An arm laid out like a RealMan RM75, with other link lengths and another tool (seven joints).
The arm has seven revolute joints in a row. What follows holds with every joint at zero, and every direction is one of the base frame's.
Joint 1 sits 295.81 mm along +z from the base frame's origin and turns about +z.
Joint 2 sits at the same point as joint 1 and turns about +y.
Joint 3 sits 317.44 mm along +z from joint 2 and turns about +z.
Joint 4 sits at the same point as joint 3 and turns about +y.
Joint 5 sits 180.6 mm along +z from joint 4 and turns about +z.
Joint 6 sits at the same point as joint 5 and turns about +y.
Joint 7 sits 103.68 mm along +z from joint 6 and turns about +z.
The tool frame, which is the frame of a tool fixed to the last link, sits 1 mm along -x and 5 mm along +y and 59 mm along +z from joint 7; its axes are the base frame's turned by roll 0, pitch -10 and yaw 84.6 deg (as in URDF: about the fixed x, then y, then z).
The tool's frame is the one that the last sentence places.
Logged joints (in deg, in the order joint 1, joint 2, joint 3, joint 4, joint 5, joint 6, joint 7), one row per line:
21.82, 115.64, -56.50, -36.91, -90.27, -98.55, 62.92
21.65, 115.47, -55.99, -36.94, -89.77, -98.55, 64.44
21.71, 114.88, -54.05, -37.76, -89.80, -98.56, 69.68
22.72, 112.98, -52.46, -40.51, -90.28, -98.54, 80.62
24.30, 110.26, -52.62, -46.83, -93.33, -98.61, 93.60
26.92, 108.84, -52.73, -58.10, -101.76, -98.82, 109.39
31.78, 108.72, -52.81, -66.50, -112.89, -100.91, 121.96
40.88, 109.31, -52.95, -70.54, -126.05, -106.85, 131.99
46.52, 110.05, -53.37, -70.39, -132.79, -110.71, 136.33
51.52, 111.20, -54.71, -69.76, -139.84, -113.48, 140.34
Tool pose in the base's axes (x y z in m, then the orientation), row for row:
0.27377, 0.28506, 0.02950, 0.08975, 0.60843, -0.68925, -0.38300
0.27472, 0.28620, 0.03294, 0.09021, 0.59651, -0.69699, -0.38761
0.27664, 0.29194, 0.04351, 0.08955, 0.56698, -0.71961, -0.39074
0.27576, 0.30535, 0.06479, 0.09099, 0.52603, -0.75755, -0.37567
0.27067, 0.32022, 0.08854, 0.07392, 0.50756, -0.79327, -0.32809
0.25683, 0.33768, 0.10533, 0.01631, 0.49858, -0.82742, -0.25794
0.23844, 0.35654, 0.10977, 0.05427, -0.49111, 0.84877, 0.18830
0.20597, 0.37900, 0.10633, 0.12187, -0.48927, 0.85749, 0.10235
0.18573, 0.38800, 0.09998, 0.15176, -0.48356, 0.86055, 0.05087
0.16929, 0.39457, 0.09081, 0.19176, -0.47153, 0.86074, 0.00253
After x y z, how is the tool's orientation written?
As a quaternion, w x y z.
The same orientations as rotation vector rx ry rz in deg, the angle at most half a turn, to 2 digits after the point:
103.67, -117.44, -65.26
101.61, -118.73, -66.03
96.62, -122.63, -66.59
89.56, -128.98, -63.96
87.30, -136.44, -56.43
88.82, -147.41, -45.95
-85.47, 147.72, 32.77
-81.83, 143.41, 17.12
-79.52, 141.52, 8.37
-75.86, 138.47, 0.41

